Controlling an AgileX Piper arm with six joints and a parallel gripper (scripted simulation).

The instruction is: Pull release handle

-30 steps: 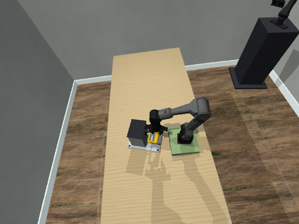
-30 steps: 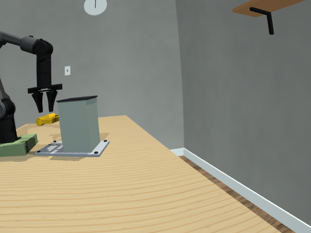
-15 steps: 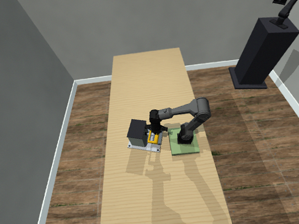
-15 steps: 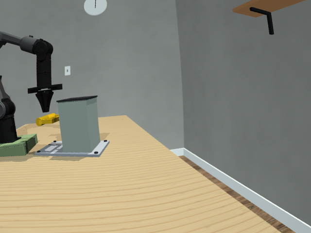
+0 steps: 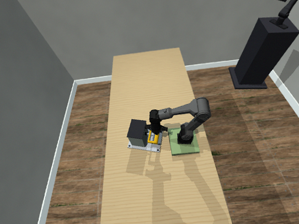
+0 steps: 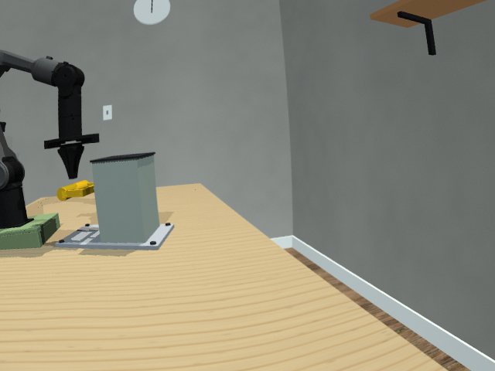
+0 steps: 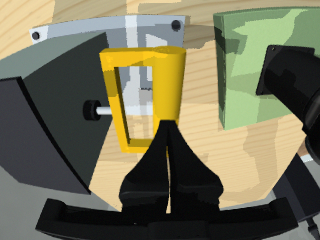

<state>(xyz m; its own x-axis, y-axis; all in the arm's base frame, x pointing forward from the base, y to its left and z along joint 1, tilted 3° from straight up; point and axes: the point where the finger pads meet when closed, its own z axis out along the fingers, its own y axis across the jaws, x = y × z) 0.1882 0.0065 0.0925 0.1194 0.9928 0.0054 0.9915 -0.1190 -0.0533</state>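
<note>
Right now the metal base plate is 130 mm below my hand, 90 mm ahead of it and 10 mm to the right of it.
</note>
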